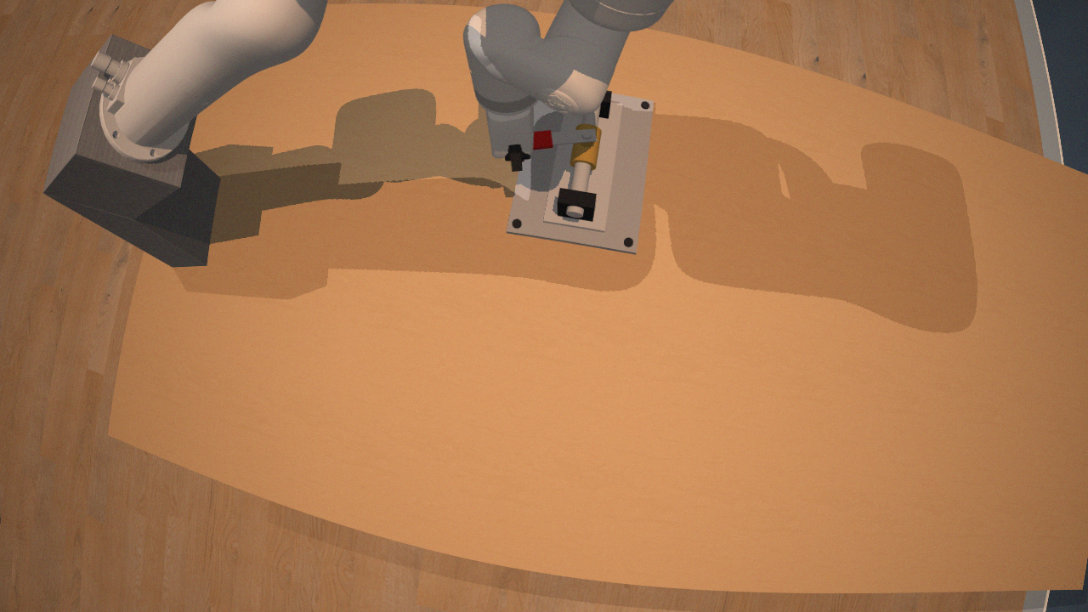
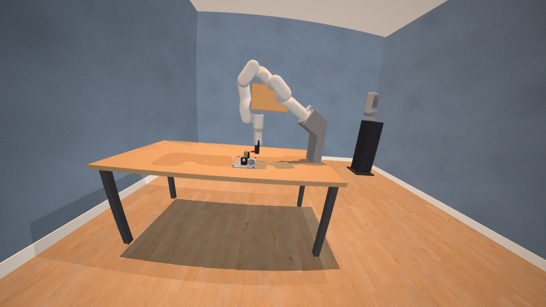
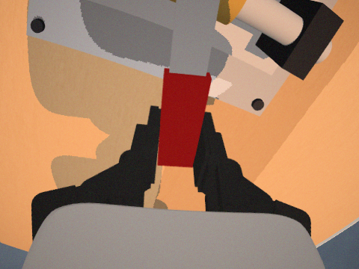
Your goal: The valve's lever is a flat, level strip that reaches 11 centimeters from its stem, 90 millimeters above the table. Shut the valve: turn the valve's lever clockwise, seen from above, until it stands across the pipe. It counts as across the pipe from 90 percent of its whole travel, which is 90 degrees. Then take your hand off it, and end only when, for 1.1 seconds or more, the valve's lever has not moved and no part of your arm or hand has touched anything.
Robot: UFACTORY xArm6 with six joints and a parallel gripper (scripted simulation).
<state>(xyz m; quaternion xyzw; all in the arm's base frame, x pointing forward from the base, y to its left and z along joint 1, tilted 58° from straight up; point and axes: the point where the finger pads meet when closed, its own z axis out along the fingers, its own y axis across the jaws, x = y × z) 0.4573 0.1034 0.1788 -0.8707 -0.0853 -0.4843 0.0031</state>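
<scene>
The lever lies 50 mm ahead of my hand and 20 mm to the left of it.
</scene>
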